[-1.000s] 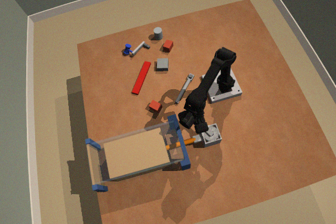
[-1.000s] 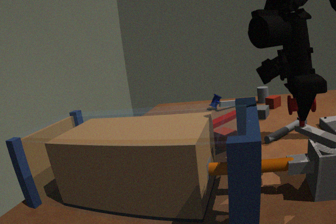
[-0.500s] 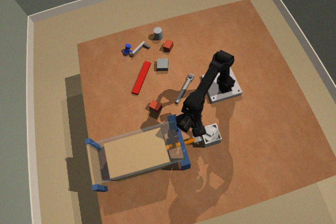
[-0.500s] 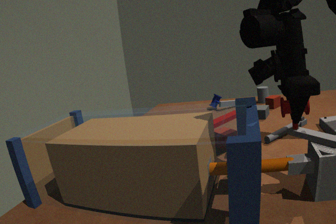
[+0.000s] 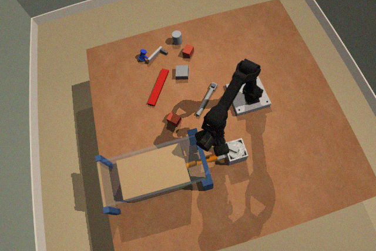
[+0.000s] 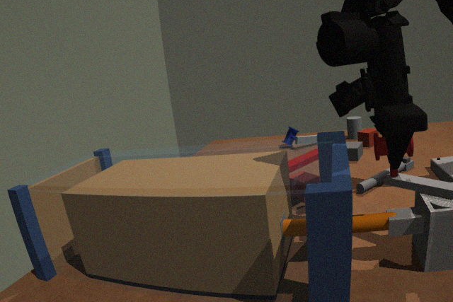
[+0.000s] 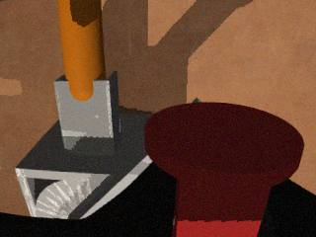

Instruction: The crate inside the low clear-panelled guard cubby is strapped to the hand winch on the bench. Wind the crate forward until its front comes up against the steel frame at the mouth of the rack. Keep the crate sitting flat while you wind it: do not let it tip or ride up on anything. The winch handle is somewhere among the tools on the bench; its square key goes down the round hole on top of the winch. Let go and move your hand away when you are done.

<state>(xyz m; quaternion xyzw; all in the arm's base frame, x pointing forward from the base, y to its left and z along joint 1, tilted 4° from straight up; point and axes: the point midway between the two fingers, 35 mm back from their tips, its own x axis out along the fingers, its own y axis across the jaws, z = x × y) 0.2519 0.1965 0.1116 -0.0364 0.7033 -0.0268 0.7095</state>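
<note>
The blue frame is 8 cm ahead of my gripper tip, 7 cm to the left of it and 1 cm below it. From my gripper tip the other things lie so: red knob: 2 cm above; winch handle: 3 cm behind, 2 cm to the left, 1 cm below; grey winch: 9 cm behind, 6 cm to the left, 8 cm below.
</note>
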